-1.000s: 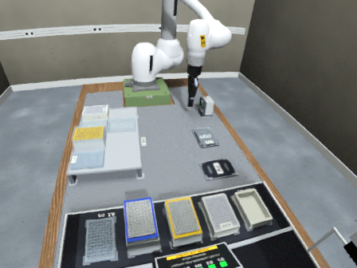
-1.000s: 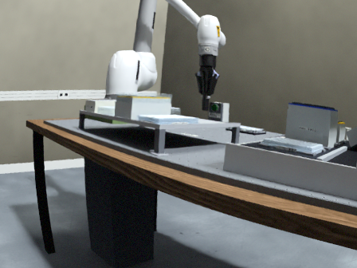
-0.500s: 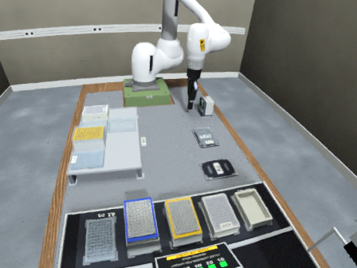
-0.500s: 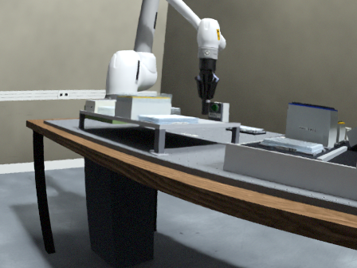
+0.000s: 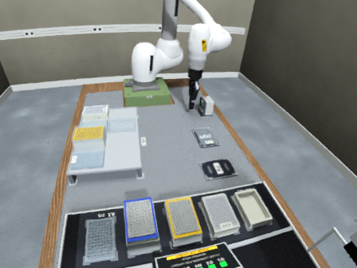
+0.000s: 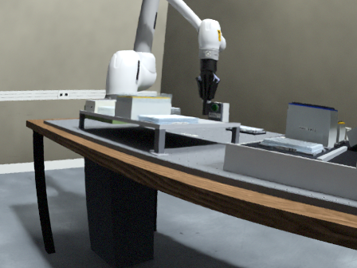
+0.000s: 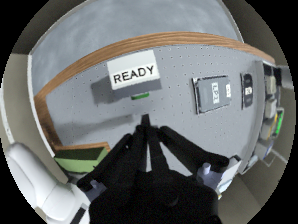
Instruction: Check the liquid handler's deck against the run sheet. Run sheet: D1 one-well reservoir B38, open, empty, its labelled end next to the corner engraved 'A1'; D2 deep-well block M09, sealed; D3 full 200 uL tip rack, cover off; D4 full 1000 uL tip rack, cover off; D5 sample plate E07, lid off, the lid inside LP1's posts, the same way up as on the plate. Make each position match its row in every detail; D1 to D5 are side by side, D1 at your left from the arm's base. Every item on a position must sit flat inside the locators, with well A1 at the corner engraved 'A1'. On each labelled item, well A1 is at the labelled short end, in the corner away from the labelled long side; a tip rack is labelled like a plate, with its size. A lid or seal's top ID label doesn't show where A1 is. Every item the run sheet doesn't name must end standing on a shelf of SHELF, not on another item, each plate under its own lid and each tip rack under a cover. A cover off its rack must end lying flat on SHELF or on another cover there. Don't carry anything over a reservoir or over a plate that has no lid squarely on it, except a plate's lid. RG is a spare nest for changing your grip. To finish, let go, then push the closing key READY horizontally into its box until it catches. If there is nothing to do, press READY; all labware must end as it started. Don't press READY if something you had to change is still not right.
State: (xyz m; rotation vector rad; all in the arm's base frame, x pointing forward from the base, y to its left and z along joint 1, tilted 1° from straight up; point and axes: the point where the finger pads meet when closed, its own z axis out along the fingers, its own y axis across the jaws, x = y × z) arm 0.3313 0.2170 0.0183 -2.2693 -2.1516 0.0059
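The ready box lies 70 mm to the left of my hand, 10 mm below it and 10 mm ahead of it. From my hand the other things lie so: cream reservoir 670 mm ahead, 20 mm to the right, 20 mm below; shelf 470 mm to the right, 160 mm ahead, 20 mm below; dark nest 430 mm ahead, 80 mm below, 20 mm to the right.
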